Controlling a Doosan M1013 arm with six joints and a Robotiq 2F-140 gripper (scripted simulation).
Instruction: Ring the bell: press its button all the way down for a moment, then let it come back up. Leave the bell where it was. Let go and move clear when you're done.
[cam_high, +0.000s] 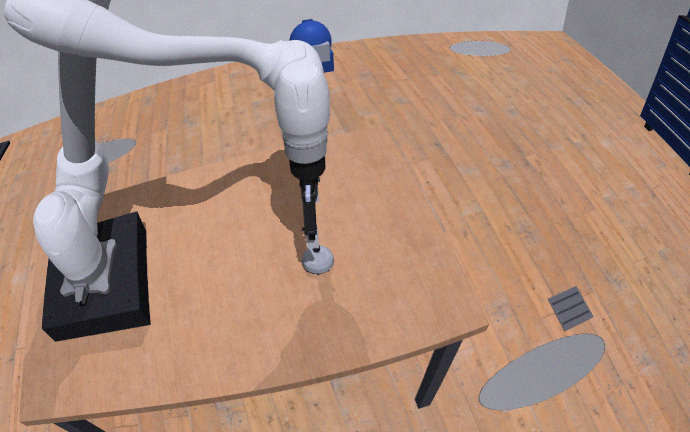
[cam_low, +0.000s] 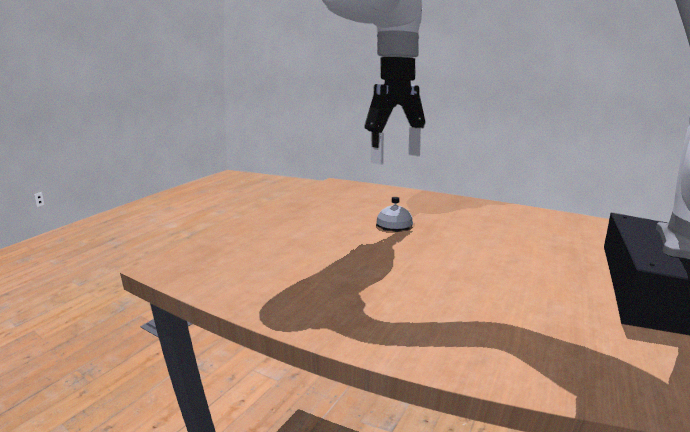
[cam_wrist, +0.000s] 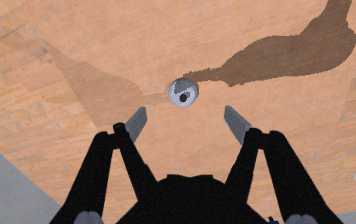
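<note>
Now: the black button 110 mm below my hand. Also, from my hand: small grey dome bell (130 mm below).
</note>
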